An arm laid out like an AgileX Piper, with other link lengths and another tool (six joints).
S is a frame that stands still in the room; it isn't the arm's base.
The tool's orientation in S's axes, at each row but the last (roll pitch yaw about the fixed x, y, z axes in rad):
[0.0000, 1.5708, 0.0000]
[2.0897, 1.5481, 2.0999]
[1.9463, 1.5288, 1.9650]
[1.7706, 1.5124, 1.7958]
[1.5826, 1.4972, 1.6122]
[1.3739, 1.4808, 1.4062]
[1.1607, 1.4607, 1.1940]
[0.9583, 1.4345, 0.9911]
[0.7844, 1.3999, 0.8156]
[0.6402, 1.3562, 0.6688]
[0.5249, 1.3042, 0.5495]
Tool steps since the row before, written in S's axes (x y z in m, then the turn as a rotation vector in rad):
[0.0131, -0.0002, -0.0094, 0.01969, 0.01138, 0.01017]
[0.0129, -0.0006, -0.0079, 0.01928, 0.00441, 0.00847]
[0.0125, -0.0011, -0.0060, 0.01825, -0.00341, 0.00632]
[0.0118, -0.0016, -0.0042, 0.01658, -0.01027, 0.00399]
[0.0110, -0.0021, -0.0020, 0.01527, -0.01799, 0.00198]
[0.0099, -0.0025, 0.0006, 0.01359, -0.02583, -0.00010]
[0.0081, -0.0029, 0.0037, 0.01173, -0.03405, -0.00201]
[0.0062, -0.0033, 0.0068, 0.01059, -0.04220, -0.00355]
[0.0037, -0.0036, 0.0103, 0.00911, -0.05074, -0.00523]
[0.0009, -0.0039, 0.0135, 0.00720, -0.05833, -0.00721]
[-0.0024, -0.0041, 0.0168, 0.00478, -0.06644, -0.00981]
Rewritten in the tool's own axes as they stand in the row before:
[0.0094, -0.0002, 0.0131, -0.01017, 0.01138, 0.01969]
[0.0077, -0.0009, 0.0130, -0.00860, 0.00438, 0.01923]
[0.0058, -0.0016, 0.0126, -0.00674, -0.00350, 0.01808]
[0.0039, -0.0021, 0.0118, -0.00478, -0.01043, 0.01627]
[0.0018, -0.0026, 0.0109, -0.00334, -0.01824, 0.01473]
[-0.0007, -0.0028, 0.0098, -0.00199, -0.02617, 0.01277]
[-0.0036, -0.0028, 0.0082, -0.00101, -0.03447, 0.01057]
[-0.0067, -0.0028, 0.0066, -0.00049, -0.04270, 0.00908]
[-0.0102, -0.0025, 0.0048, -0.00007, -0.05131, 0.00721]
[-0.0136, -0.0022, 0.0031, 0.00055, -0.05901, 0.00486]
[-0.0173, -0.0017, 0.0015, 0.00140, -0.06729, 0.00184]

